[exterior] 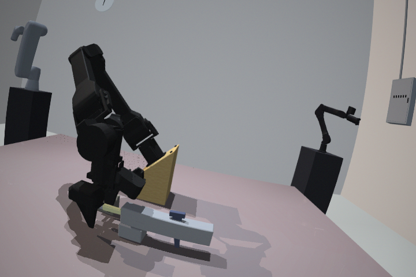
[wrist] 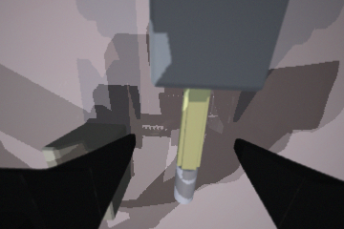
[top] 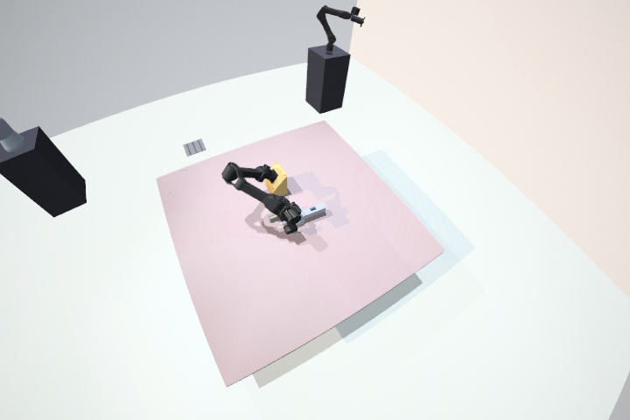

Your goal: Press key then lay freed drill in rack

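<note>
My gripper tip is 4 cm to the right of the drill and 3 cm below it. Also, from my gripper tip: rack (8 cm behind, 2 cm to the right, 1 cm above); then blue key (1 cm ahead, 16 cm to the left, 4 cm above).
</note>
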